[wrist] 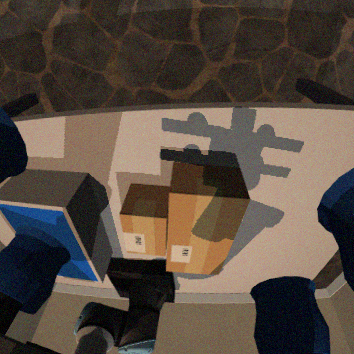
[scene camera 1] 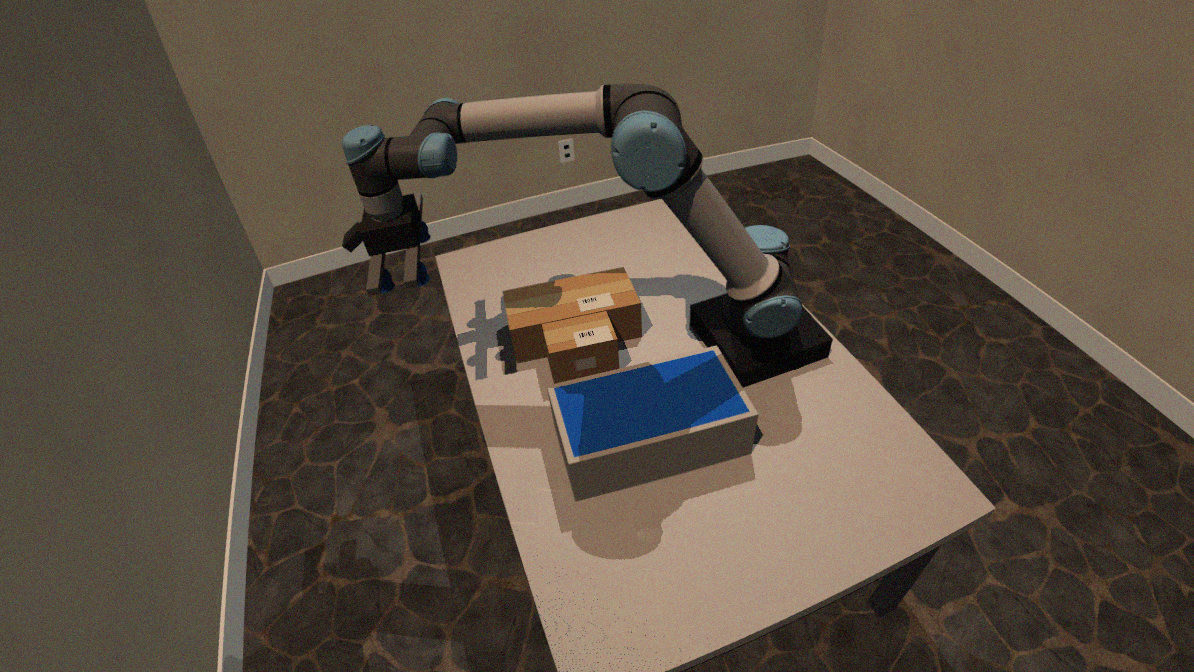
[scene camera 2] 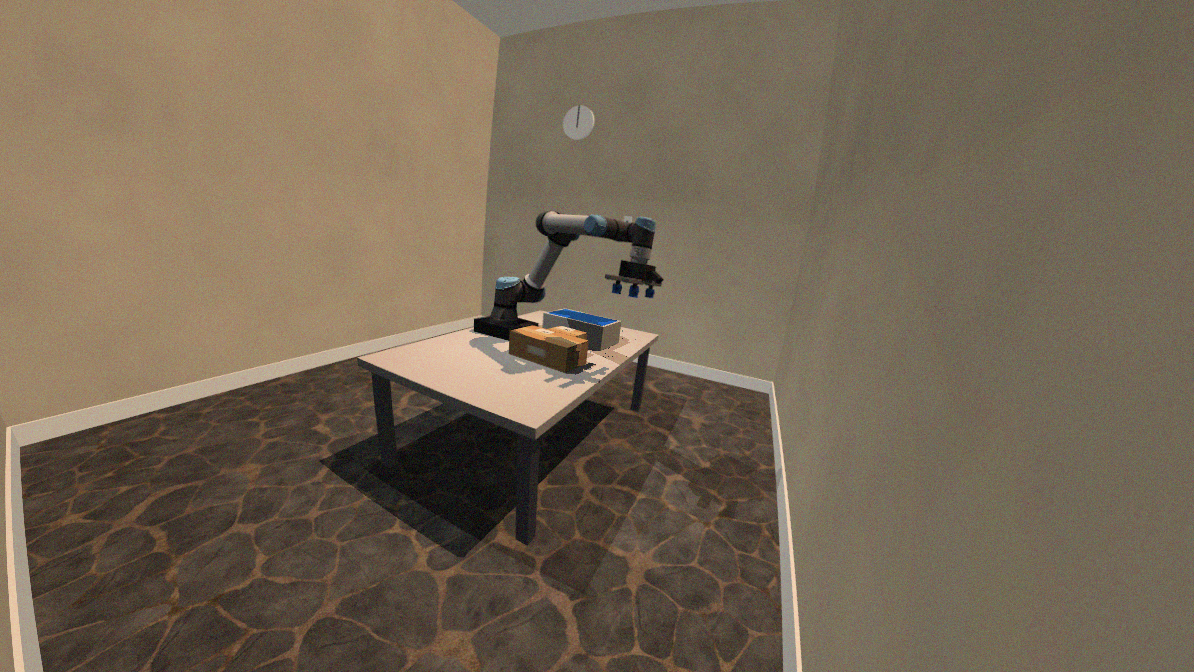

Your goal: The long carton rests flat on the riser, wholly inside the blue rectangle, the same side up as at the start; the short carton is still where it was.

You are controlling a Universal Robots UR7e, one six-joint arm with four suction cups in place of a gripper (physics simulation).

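Frame: origin at the arm's base, x back, y left, z down, level; millimetres.
Where they show: hand at its tool point: (wrist: pixel 160 234) (scene camera 1: pixel 404 261) (scene camera 2: pixel 633 295); arm's base at its link origin: (wrist: pixel 148 288) (scene camera 2: pixel 503 321).
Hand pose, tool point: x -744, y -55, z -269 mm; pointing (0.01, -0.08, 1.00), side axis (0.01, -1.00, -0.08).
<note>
Each offset is from my tool point to the top centre of the thing. Level surfaces: height alone.
The long carton @[dx +330, dy -76, dz +224 mm] (scene camera 1: pixel 572 296) (scene camera 2: pixel 543 350) (wrist: pixel 207 225) lies flat on the table, its white barcode label up. The short carton @[dx +329, dy +53, dz +224 mm] (scene camera 1: pixel 582 358) (wrist: pixel 145 225) stands close along its riser-facing side; whether they touch is unclear. In scene camera 2 it is mostly hidden behind the long one. The grey riser @[dx +423, dy +304, dz +208 mm] (scene camera 1: pixel 668 459) (wrist: pixel 45 185) stands beyond the short carton, with the blue rectangle @[dx +423, dy +304, dz +208 mm] (scene camera 1: pixel 651 404) (scene camera 2: pixel 582 317) (wrist: pixel 52 222) bare on top. My gripper (scene camera 1: pixel 402 271) (scene camera 2: pixel 633 291) is open, holding nothing, high beyond the table's long edge. Its blue cups frame the wrist view.
The black arm base (scene camera 1: pixel 764 346) (scene camera 2: pixel 492 325) stands on the table @[dz +328 mm] (scene camera 1: pixel 793 517) (scene camera 2: pixel 451 367) at the side opposite my gripper, near the riser. The arm reaches high over the table. Its shadow falls partly across the long carton and the riser top.
</note>
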